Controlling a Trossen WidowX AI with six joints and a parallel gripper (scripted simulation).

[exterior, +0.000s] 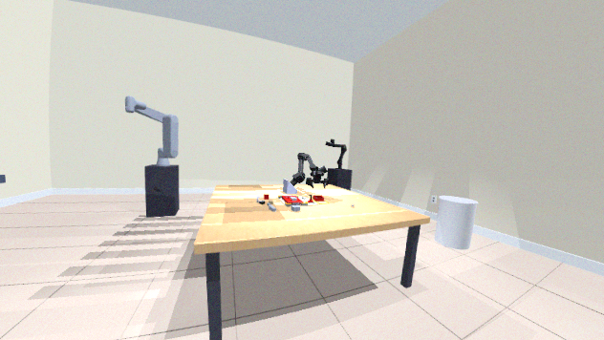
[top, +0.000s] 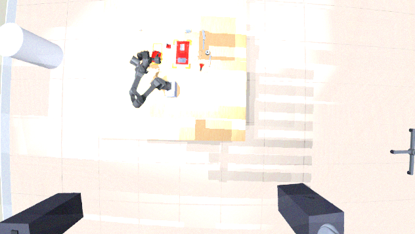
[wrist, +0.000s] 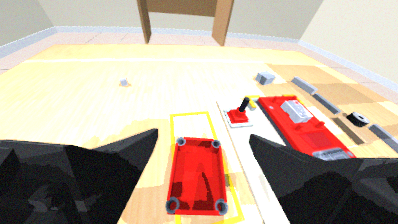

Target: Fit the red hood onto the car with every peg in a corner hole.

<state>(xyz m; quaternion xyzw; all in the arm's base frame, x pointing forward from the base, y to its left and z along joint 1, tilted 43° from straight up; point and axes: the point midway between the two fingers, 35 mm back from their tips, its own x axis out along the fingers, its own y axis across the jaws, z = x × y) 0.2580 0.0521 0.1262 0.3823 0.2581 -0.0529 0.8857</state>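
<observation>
My gripper tip is now 1 cm past the red hood and 8 cm above it. From my gripper tip the other things lie so: black wheel: 45 cm to the right, 8 cm below; grey engine block: 5 cm ahead, 23 cm to the right, 7 cm below.
</observation>
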